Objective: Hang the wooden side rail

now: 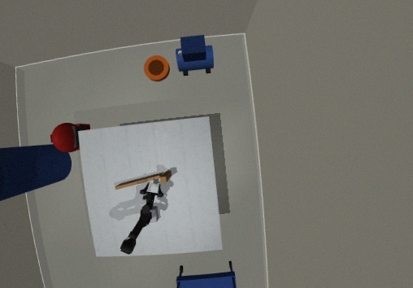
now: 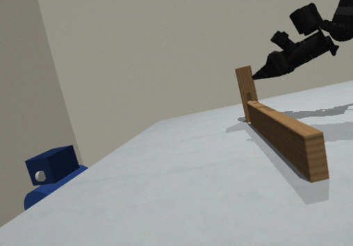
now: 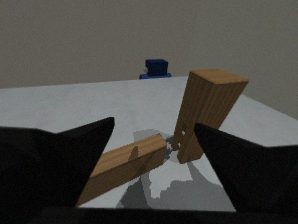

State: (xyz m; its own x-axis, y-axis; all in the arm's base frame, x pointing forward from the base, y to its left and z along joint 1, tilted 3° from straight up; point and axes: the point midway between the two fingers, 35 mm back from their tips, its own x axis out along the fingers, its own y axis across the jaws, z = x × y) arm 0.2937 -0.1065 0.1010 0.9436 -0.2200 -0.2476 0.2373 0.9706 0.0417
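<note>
Now: gripper tip 3 cm short of the headboard post, 9 cm to the left of it and 6 cm above it.
</note>
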